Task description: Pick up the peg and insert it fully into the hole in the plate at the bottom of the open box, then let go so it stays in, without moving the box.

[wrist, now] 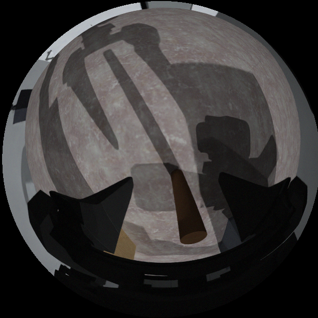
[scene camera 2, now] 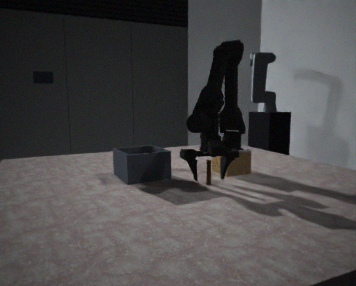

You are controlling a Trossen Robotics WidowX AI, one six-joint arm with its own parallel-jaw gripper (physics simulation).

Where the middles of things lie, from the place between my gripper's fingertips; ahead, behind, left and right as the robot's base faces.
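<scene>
Brown peg [wrist: 191, 228]: 20 mm above my hand. Nearest to my hand of the things named here, going by their middles: the peg. Blue-grey box [scene camera 2: 133, 165]: 150 mm ahead of my hand, 210 mm to the right of it, 30 mm above it.
</scene>
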